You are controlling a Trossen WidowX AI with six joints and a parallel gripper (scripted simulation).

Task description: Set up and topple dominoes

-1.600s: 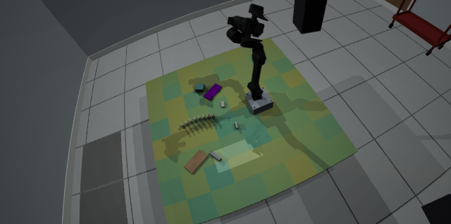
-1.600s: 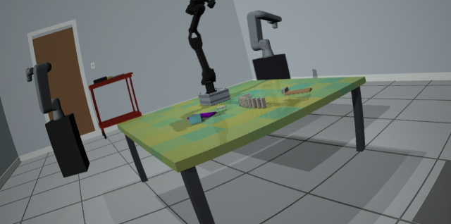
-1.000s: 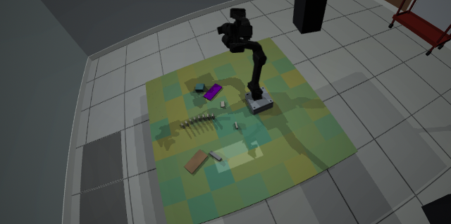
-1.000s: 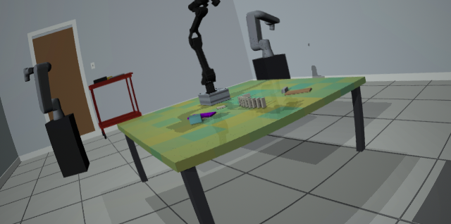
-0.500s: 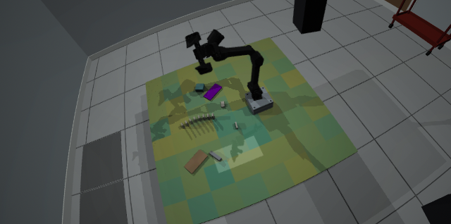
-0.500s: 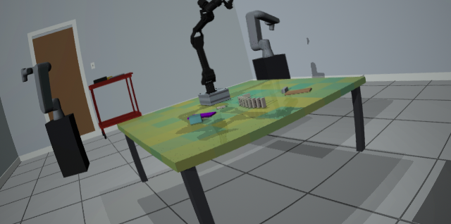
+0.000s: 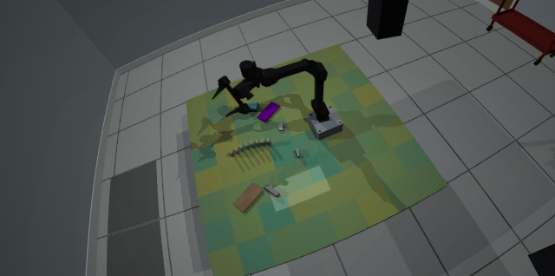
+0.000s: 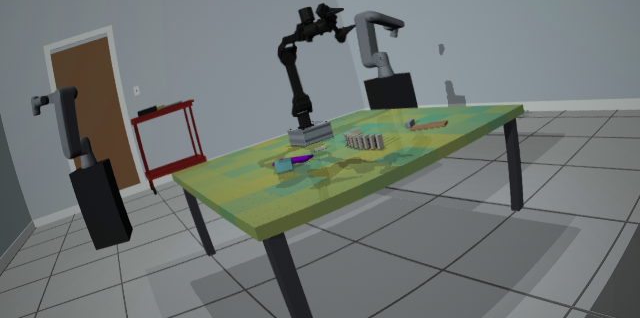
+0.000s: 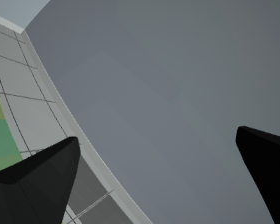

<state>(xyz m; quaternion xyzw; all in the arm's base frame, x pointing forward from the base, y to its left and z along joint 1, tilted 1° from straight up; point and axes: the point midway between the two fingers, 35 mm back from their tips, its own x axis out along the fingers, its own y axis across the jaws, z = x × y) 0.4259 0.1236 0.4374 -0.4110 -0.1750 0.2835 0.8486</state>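
Now: the flat purple piece 50 cm below my gripper tip, 32 cm to the right of it and 14 cm behind it. From my gripper tip the other things lie so: teal block 49 cm below, 39 cm to the right, 5 cm behind; grey piece 50 cm below, 21 cm to the left, 10 cm behind; flat brown board 50 cm below, 22 cm to the left, 4 cm ahead.
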